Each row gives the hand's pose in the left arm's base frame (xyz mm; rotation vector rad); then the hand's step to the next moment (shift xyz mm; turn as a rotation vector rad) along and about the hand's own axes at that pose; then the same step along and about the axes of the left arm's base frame.
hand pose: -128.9 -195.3 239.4 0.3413 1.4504 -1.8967
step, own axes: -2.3 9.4 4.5 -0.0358 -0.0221 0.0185
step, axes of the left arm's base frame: 8.9 -4.3 -4.0 0.0144 -0.0010 0.0436
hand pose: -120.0 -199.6 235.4 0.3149 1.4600 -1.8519
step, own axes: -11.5 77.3 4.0 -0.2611 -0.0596 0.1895
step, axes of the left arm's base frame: 61.3 -4.8 -48.4 0.1872 -0.0650 0.2614
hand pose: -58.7 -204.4 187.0 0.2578 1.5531 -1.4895
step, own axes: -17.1 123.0 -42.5 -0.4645 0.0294 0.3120
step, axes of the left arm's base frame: 75.8 73.9 -77.7 0.4164 -0.0614 0.3698
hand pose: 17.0 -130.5 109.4 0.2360 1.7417 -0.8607
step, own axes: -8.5 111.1 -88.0 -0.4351 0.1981 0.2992
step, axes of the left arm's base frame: -1.4 138.7 -30.1 0.4900 0.0597 0.2728
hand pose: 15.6 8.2 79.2 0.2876 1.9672 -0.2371
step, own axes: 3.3 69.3 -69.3 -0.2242 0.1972 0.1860
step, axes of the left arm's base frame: -40.1 86.7 22.2 0.3094 0.1118 0.1246
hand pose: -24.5 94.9 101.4 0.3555 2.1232 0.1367
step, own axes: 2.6 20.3 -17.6 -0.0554 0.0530 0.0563
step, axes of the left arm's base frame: -12.0 20.8 12.3 0.0859 0.0313 0.0261
